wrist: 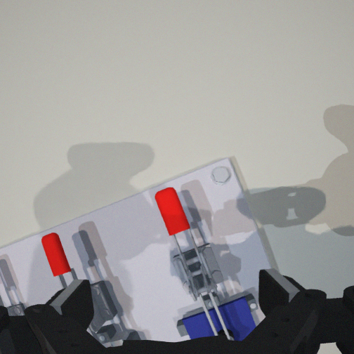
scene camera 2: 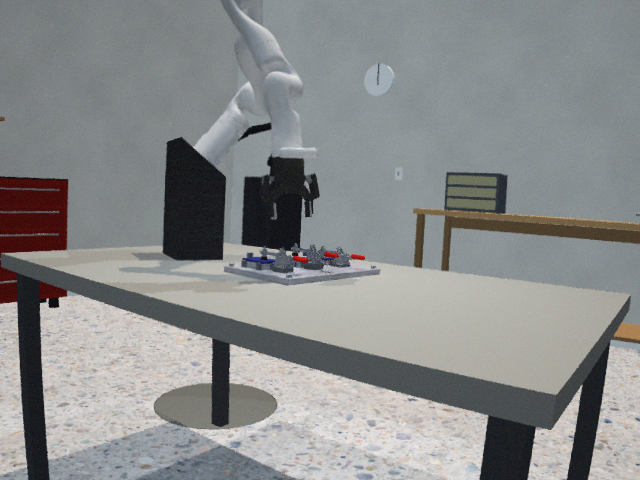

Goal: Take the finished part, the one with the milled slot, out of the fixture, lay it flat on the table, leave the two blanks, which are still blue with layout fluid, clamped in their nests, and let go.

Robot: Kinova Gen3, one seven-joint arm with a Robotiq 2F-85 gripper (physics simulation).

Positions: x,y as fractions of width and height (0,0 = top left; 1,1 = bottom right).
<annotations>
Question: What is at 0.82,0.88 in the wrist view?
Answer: My gripper.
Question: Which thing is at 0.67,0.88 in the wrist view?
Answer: A blue blank.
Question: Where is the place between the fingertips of my gripper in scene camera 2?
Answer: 0.46,0.46
</annotations>
